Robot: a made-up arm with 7 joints.
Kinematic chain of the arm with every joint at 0, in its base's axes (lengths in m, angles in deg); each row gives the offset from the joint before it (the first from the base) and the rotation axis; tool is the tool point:
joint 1: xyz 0 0 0.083 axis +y
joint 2: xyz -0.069 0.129 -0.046 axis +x
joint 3: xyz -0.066 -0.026 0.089 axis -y
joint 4: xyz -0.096 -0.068 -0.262 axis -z
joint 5: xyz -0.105 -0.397 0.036 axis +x
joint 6: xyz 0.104 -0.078 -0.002 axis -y
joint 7: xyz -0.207 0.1 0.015 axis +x
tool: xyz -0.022 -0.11 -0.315
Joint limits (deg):
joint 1: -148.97..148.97
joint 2: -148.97..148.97
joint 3: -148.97..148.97
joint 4: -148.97..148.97
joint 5: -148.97..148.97
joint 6: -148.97..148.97
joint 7: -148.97..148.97
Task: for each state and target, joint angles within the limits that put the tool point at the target. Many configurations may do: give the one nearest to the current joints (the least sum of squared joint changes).
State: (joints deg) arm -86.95 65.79 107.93 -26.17 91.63 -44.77 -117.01
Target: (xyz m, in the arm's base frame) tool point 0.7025 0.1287 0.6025
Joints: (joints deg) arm -99.03 89.02 91.14 -5.77 101.58 -34.02 -104.16
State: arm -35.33 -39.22 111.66 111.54 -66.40 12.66 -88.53
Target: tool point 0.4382 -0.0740 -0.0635
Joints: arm -51.42 -51.81 127.58 93.25 -65.05 12.93 -85.30
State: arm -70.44 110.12 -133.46 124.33 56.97 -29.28 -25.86
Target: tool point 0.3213 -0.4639 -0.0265
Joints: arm -88.43 140.42 -148.97 103.80 69.39 -21.52 -8.44
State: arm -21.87 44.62 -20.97 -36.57 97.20 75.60 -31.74
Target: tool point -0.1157 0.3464 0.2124
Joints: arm -1.73 89.07 -20.38 -80.04 105.98 95.48 -4.11
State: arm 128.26 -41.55 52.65 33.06 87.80 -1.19 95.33
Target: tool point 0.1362 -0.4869 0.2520
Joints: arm 130.67 -49.39 93.69 27.07 101.86 -9.13 105.13
